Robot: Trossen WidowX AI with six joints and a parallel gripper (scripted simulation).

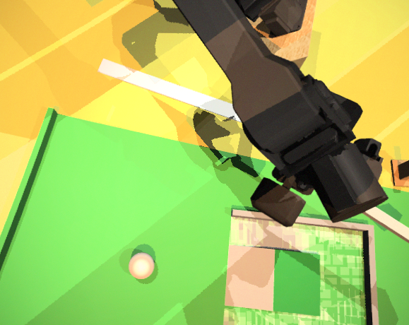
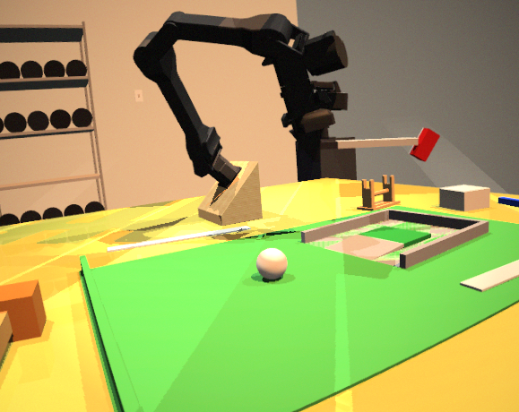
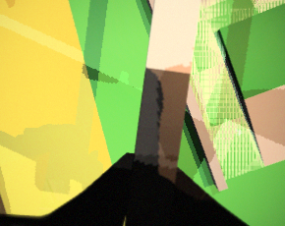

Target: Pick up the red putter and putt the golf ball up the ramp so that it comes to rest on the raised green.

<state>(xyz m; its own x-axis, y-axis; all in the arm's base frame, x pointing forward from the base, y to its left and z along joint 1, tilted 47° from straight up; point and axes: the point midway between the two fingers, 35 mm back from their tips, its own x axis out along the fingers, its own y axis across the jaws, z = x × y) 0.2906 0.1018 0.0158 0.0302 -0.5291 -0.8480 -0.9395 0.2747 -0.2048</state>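
My gripper tip is now 40 mm short of the red putter, 110 mm to the right of it and 20 mm below it. The rest, counted from my gripper tip: wooden rack (110 mm behind, 260 mm to the left, 110 mm below); then white golf ball (190 mm ahead, 210 mm to the right, 120 mm below).
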